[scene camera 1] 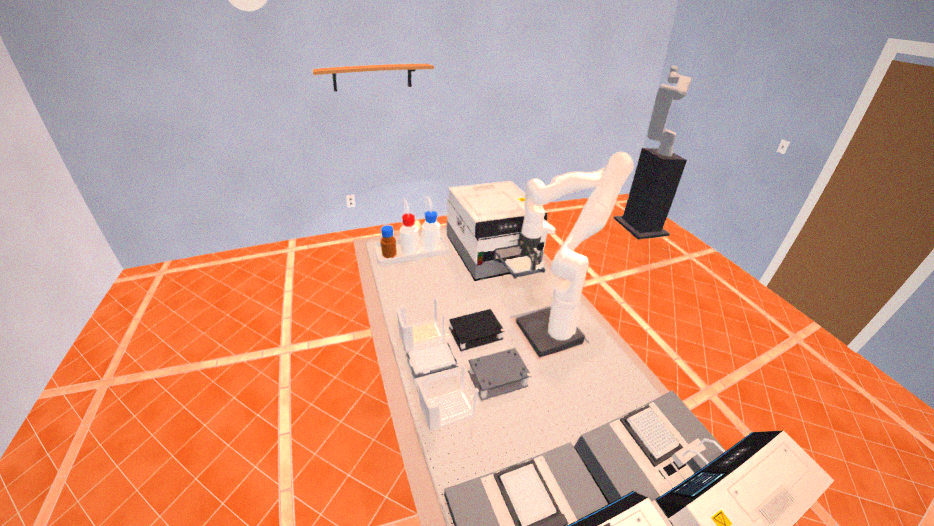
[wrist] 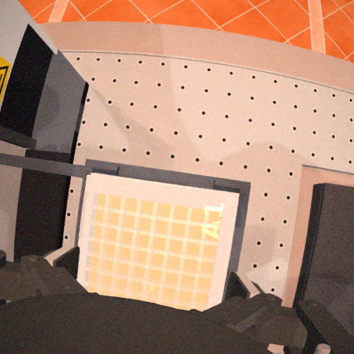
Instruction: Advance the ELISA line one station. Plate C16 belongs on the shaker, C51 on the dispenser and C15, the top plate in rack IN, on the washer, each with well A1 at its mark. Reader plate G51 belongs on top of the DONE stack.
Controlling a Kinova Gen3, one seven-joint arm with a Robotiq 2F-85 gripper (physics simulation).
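Frame: origin at the arm's base, x ahead, y left, z up, level; metres.
Where they show: gripper, fingertip midpoint: (scene camera 1: pixel 527 263); arm's base, link origin: (scene camera 1: pixel 560 331).
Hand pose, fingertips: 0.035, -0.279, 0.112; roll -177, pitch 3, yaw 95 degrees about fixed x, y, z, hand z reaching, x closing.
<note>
Things, the pixels of their top centre, and the offset from my fingertips, as dx, dy, dz.
- white plate with yellow wells, top centre: (scene camera 1: pixel 524 261) +0.011, -0.001, +0.010
- reader, top centre: (scene camera 1: pixel 496 199) +0.039, -0.305, +0.137
- black block, top centre: (scene camera 1: pixel 479 323) +0.250, +0.198, -0.084
- grey block, top centre: (scene camera 1: pixel 503 364) +0.235, +0.406, -0.064
A white plate with yellow wells (wrist: pixel 154 239) (scene camera 1: pixel 519 264) lies on the dark grey pull-out tray (wrist: pixel 175 174) of the reader (scene camera 1: pixel 486 219) (wrist: pixel 42 95) at the back of the table. Its A1 label (wrist: pixel 212 223) is at the plate's upper right corner in the wrist view. My gripper (wrist: pixel 153 273) (scene camera 1: pixel 530 257) is open, low over the plate, with one finger at each side of it and not closed on it. Two white plates (scene camera 1: pixel 525 494) (scene camera 1: pixel 653 431) lie on the grey stations at the front. I cannot read any plate labels.
Rack holders with white plates (scene camera 1: pixel 421 333) (scene camera 1: pixel 430 358) (scene camera 1: pixel 447 405) stand at the table's left. A black block (scene camera 1: pixel 475 327) and a grey block (scene camera 1: pixel 498 373) stand beside them. Three bottles (scene camera 1: pixel 408 232) stand at the back left. My arm's base (scene camera 1: pixel 552 336) (wrist: pixel 333 228) is mid-table. A second arm on a black pedestal (scene camera 1: pixel 653 189) stands behind.
</note>
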